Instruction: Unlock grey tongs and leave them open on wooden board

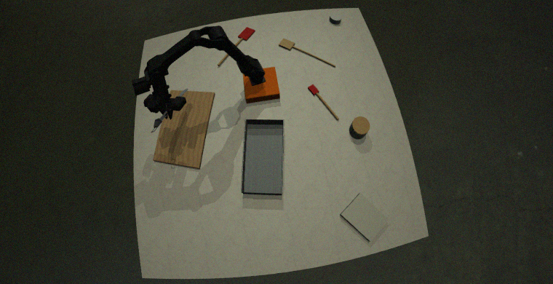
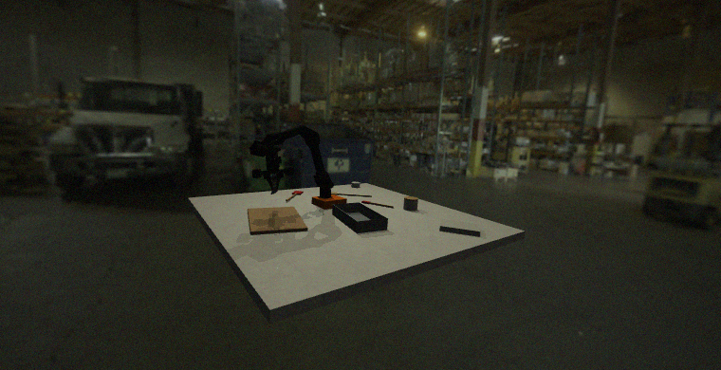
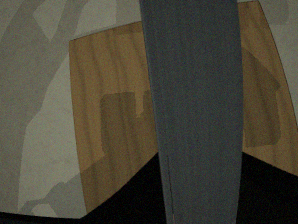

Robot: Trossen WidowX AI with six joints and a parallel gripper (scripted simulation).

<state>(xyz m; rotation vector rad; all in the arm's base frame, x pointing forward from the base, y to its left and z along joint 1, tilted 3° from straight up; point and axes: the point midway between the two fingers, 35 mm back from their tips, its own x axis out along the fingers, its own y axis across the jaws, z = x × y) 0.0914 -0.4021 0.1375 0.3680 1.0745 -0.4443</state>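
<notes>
The wooden board is 150 mm below my gripper tip, 20 mm to the left of it and 20 mm behind it. The rest, counted from my gripper tip: roasting tin (320 mm to the left, 250 mm ahead, 130 mm below).
</notes>
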